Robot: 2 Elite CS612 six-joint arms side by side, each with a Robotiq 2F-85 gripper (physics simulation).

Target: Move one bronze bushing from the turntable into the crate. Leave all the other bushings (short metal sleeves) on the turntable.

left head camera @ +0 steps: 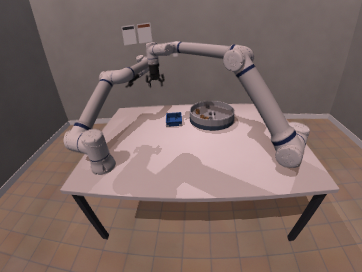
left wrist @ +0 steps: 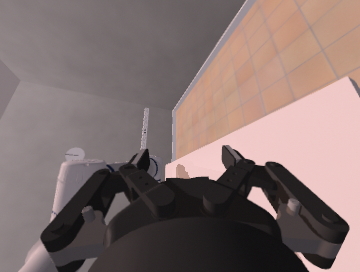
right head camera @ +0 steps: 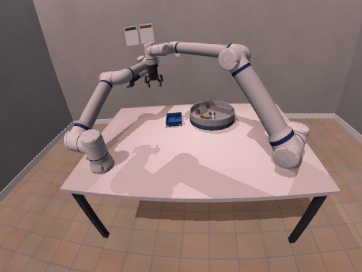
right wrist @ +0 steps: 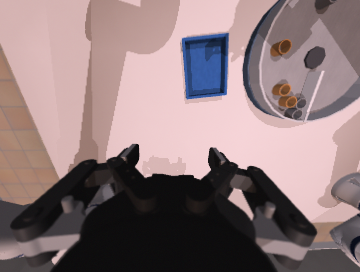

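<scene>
A grey round turntable [left head camera: 212,123] [right head camera: 212,123] [right wrist: 253,75] holds bronze bushings. In the right wrist view one bronze bushing [right wrist: 284,47] stands apart, and two more, a bronze bushing [right wrist: 283,90] and another bronze bushing [right wrist: 288,102], stand close together beside dark bushings [right wrist: 300,102] [right wrist: 293,113]. The blue crate [left head camera: 174,119] [right head camera: 174,119] [right wrist: 205,75] is beside the turntable and looks empty. My right gripper [left head camera: 155,85] [right head camera: 154,85] [right wrist: 174,152] is open and empty, pointing down high above the table, left of the crate in the head views. My left gripper [left head camera: 131,82] [right head camera: 132,84] [left wrist: 185,154] is open and empty, raised just left of the right gripper.
The turntable has a raised rim, a dark centre hub [right wrist: 315,57] and a thin pale divider [right wrist: 314,95] near the dark bushings. Another dark bushing [right wrist: 325,4] shows at the top of the right wrist view. The two arms' wrists are close together above the white table [left head camera: 225,160] [right head camera: 225,160].
</scene>
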